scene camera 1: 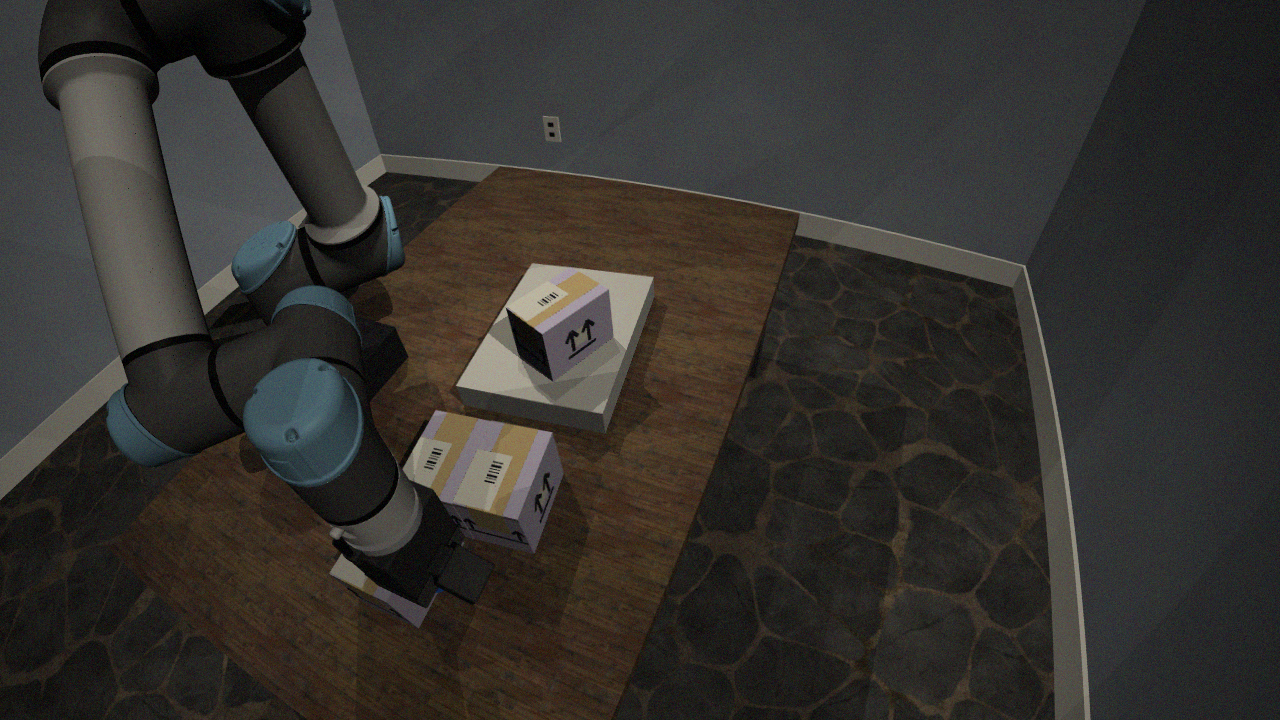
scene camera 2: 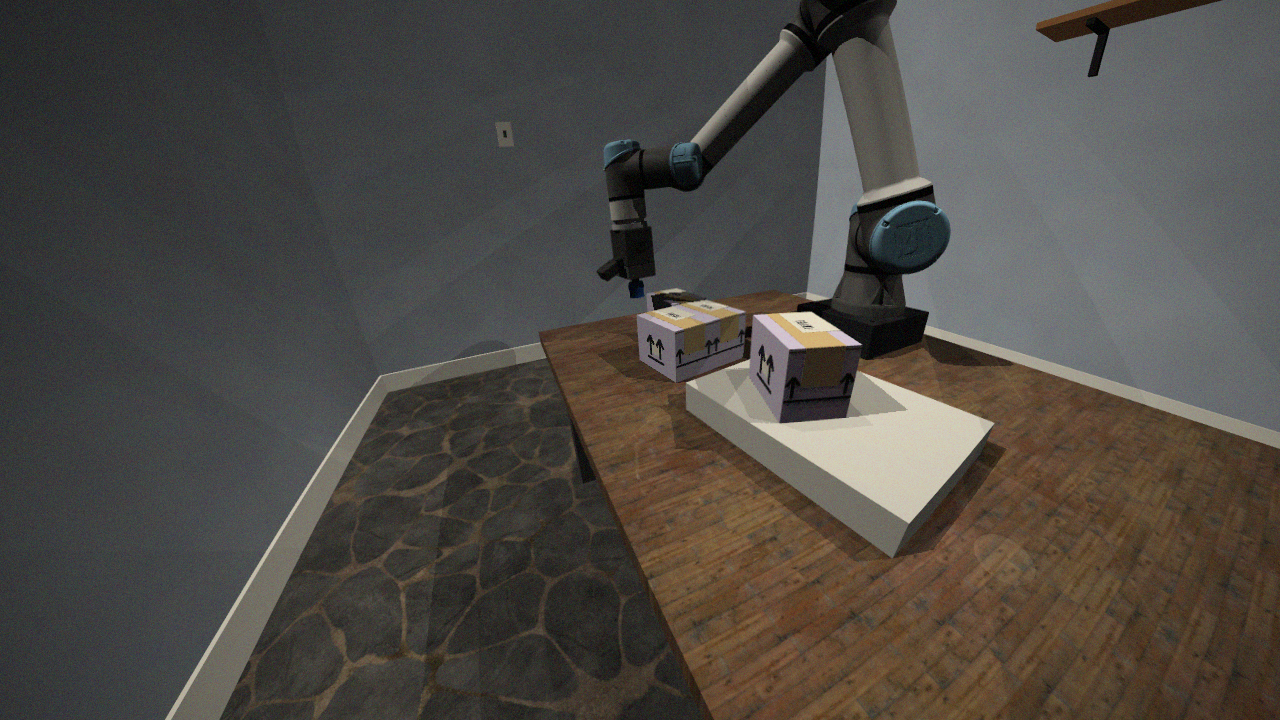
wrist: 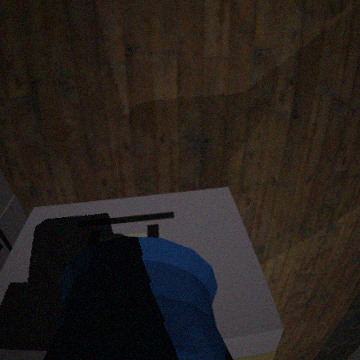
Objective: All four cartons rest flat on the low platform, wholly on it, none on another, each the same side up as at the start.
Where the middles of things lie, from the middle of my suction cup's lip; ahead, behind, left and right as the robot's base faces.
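Labels:
I look at the low platform (scene camera 2: 882, 471) and find my suction cup 100 mm above it and 470 mm to the right of it.

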